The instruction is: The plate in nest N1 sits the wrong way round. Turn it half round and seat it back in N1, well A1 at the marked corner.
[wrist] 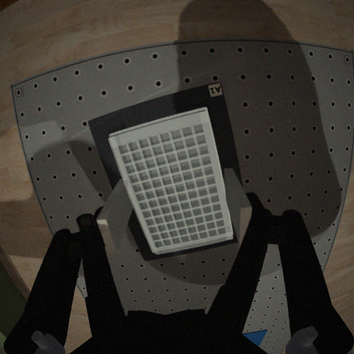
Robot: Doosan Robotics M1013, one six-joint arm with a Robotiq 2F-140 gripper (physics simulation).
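The plate (172, 185) is a pale, many-welled plate in the middle of the wrist view, lying flat on the dark nest (100, 131). The nest's A1 label (215, 90) is at its upper right corner and reads upside down in this view. Which corner of the plate is well A1 cannot be made out. My gripper (176, 188) is shut on the plate, with one finger pad against each long side. The pads partly hide the nest beside the plate.
The nest stands on a grey perforated board (280, 115) with rows of holes, on a wooden table (90, 30). Part of a blue marking (256, 337) shows at the bottom, right of the gripper body. Dark shadows fall across the board.
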